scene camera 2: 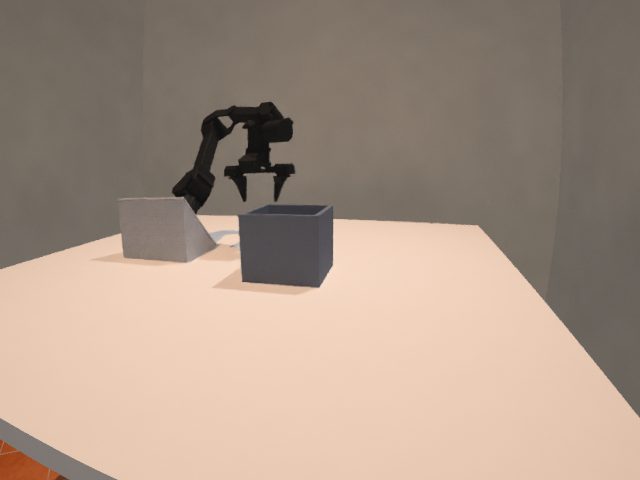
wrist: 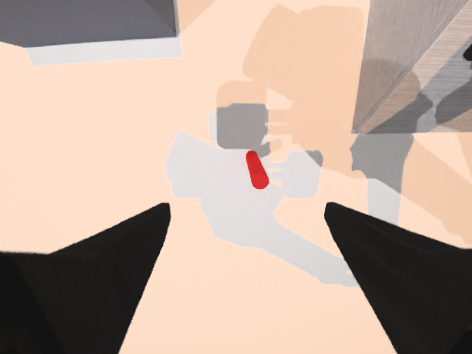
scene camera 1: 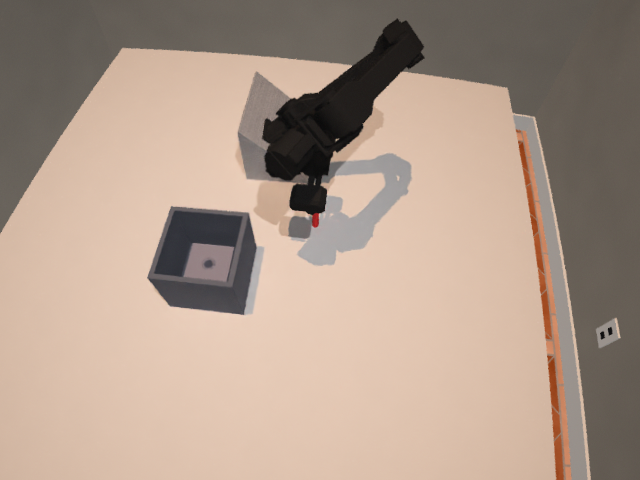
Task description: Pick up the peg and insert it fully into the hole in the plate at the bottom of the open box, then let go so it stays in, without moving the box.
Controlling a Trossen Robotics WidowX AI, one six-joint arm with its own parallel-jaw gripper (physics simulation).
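Places are measured from the arm's base along level axes (x ahead, y left, z up), in metres.
Pixels of known places: gripper, fingertip midpoint: (scene camera 2: 259, 201) (wrist: 248, 209); arm's base at its link origin: (scene camera 2: 179, 218) (scene camera 1: 274, 135).
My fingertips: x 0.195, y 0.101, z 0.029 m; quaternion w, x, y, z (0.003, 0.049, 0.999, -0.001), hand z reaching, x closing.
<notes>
Ahead of a thing's pixels: the offset from my fingertips to its top centre. "pt": to the spot under its first point.
A red peg {dx -0.013, dy +0.004, dz -0.050 m} (scene camera 1: 315, 220) (wrist: 257, 170) appears to stand upright on the table, right of the box in scene view 1; it does not show in scene view 2. The dark grey open box {dx +0.129, dy -0.209, dz +0.009 m} (scene camera 1: 206, 294) (scene camera 2: 280, 249) (wrist: 90, 22) shows at the upper left in the wrist view. A pale plate {dx +0.129, dy -0.209, dz -0.069 m} (scene camera 1: 196, 255) with a dark round hole {pt dx +0.122, dy -0.214, dz -0.088 m} (scene camera 1: 208, 264) lies at its bottom. My gripper (scene camera 2: 260, 200) (wrist: 248, 209) is open and points down, with its fingertips above the table. The peg shows ahead of the gap between the fingers in the wrist view, not between them. The fingertips are hidden in scene view 1.
A grey wedge-shaped block (scene camera 1: 258, 108) (scene camera 2: 155, 228) (wrist: 387, 35) stands near the arm, behind the box in scene view 1 and at the upper right in the wrist view. The arm passes partly over it in scene view 1. Arm shadows fall around the peg.
</notes>
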